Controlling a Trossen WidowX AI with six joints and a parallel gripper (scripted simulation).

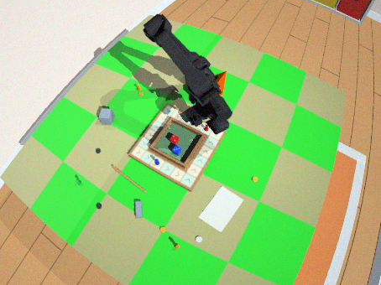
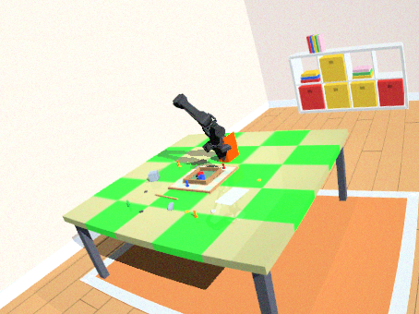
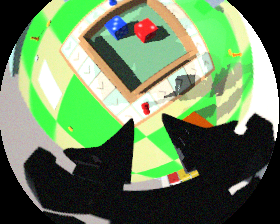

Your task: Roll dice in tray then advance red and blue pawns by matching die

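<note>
Right now my gripper tip is 4 cm above the red pawn. The rest, counted from my gripper tip: green tray: 12 cm ahead, 6 cm to the right, 6 cm below; then blue pawn: 23 cm ahead, 7 cm to the right, 4 cm below; then white sheet: 23 cm to the left, 23 cm ahead, 6 cm below.
</note>
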